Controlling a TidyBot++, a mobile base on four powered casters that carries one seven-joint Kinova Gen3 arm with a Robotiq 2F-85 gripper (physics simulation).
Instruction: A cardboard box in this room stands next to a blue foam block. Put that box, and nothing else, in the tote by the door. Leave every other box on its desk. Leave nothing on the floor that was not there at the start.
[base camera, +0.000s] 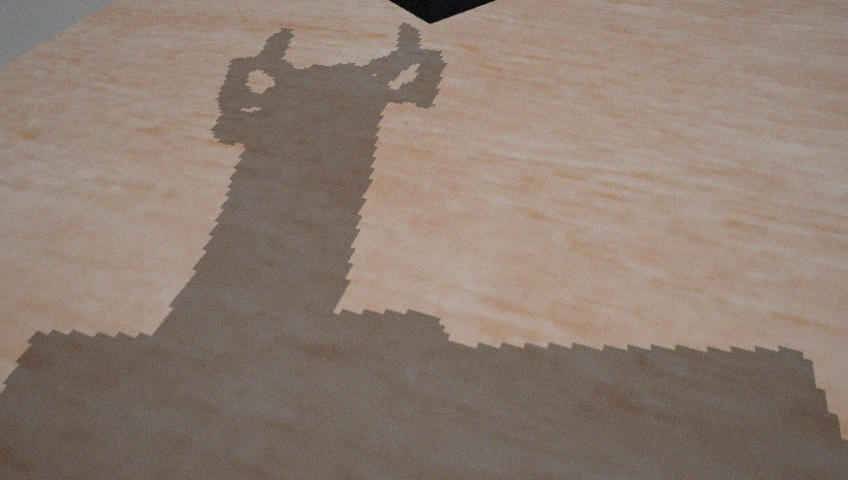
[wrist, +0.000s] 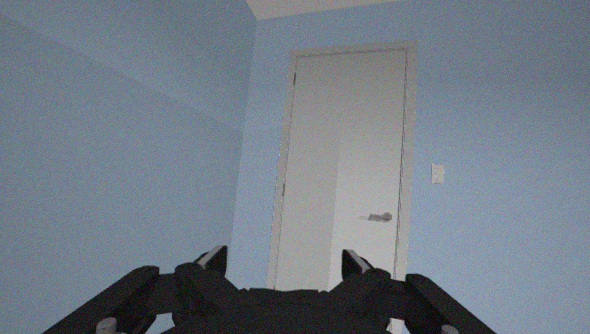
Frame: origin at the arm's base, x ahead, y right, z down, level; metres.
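Seen in the pictures: gripper, fingertip midpoint: (wrist: 284, 260).
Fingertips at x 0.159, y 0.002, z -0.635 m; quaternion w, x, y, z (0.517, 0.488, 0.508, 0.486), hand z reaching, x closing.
A point is followed by its place in that frame.
My gripper (wrist: 284, 260) @(z -0.635, x 0.159, y 0.002 m) is open and empty at the bottom of the wrist view, its two fingertips wide apart in front of a closed door. The cardboard box, the blue foam block and the desks do not show in either view. The black corner of an object (base camera: 437, 8) @(z 0.377, x 0.856, y -0.025 m) shows at the top edge of the base camera view, a little right of the middle. Too little of it shows to tell whether it is the tote.
A pale door (wrist: 320, 140) @(z -1.002, x 1.421, y 0.187 m) with a lever handle (wrist: 381, 217) @(z -0.524, x 1.247, y 0.581 m) stands in the blue wall (wrist: 505, 150) @(z -0.989, x 1.114, y 1.244 m), near a room corner on its left. A light switch (wrist: 437, 174) @(z -0.819, x 1.213, y 0.902 m) is right of it. The robot's shadow (base camera: 297, 208) @(z 0.397, x 0.451, y -0.153 m) lies across the wood-patterned floor (base camera: 565, 237) @(z 0.397, x 0.416, y 0.105 m).
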